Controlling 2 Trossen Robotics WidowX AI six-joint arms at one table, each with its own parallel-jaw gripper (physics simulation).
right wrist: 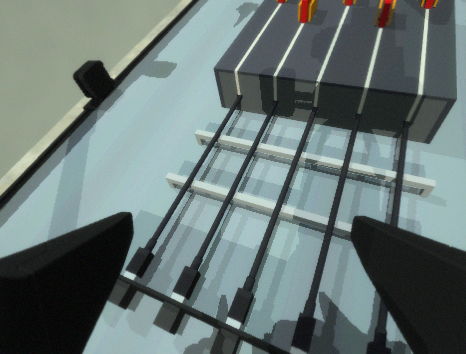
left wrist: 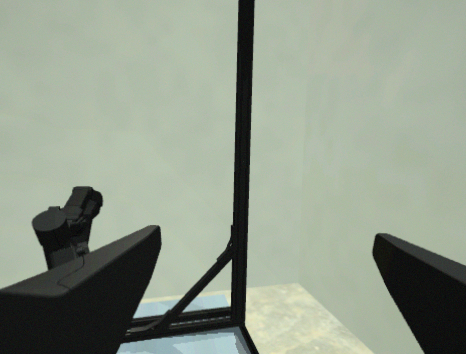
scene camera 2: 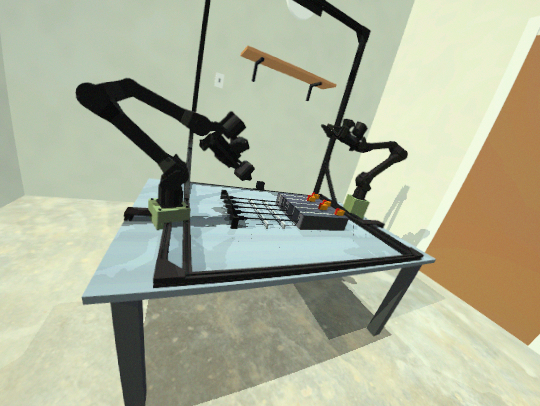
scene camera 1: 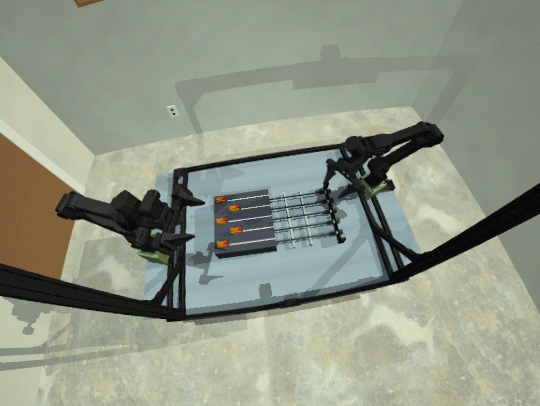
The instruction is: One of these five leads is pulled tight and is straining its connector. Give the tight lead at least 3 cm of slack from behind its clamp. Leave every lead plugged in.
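Places are measured from the left arm's base along level axes (x ahead, y left, z up), in centimetres.
Pixels of known places: left gripper, between the fingertips: [left wrist: 265,239] [scene camera 2: 324,124] [scene camera 1: 199,218]; right gripper, between the fingertips: [right wrist: 244,224] [scene camera 1: 330,191]; left arm's base, origin of its link: [scene camera 2: 358,197] [scene camera 1: 150,244]; right arm's base, origin of its link: [scene camera 2: 169,203] [scene camera 1: 372,181].
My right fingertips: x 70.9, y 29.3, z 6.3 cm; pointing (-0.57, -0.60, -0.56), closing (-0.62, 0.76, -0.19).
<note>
For each thing: its middle in the pictures, then the offset to it from my right fingertips. "*": a spot on its surface instead. Level surfaces: height alone.
- thin black bar, a spot on its surface: [right wrist: 155,293] * dx +4.8, dy -7.3, dz -12.8 cm
- middle lead, a spot on its surface: [right wrist: 270,225] * dx -6.3, dy -3.5, dz -14.6 cm
- clamp, a spot on its surface: [right wrist: 306,11] * dx -34.7, dy -16.3, dz -9.0 cm
- blue table, height of its surface: dz -17.2 cm
Five dark leads run side by side from a dark grey block [scene camera 1: 255,235] [scene camera 2: 325,222] [right wrist: 350,55] to black connectors on a thin black bar [right wrist: 155,293]. The middle lead [right wrist: 270,225] and its connector [right wrist: 240,305] show between my right fingers in the right wrist view. All five look straight; I cannot tell which is tight. Orange-red clamps, such as one clamp [scene camera 1: 221,220] [right wrist: 306,11], sit on the block over pale lines. My right gripper [scene camera 1: 331,191] [right wrist: 244,224] is open above the connector end. My left gripper [scene camera 1: 199,219] [scene camera 2: 325,129] [left wrist: 265,239] is open, high at the block's clamp side.
Two pale rails [right wrist: 250,203] [right wrist: 320,161] cross beneath the leads between block and connectors. A black frame [scene camera 1: 250,159] [scene camera 2: 300,268] surrounds the work area on the blue table [scene camera 1: 280,280] [scene camera 2: 120,265]. A black upright post [left wrist: 243,150] stands beyond the left gripper.
</note>
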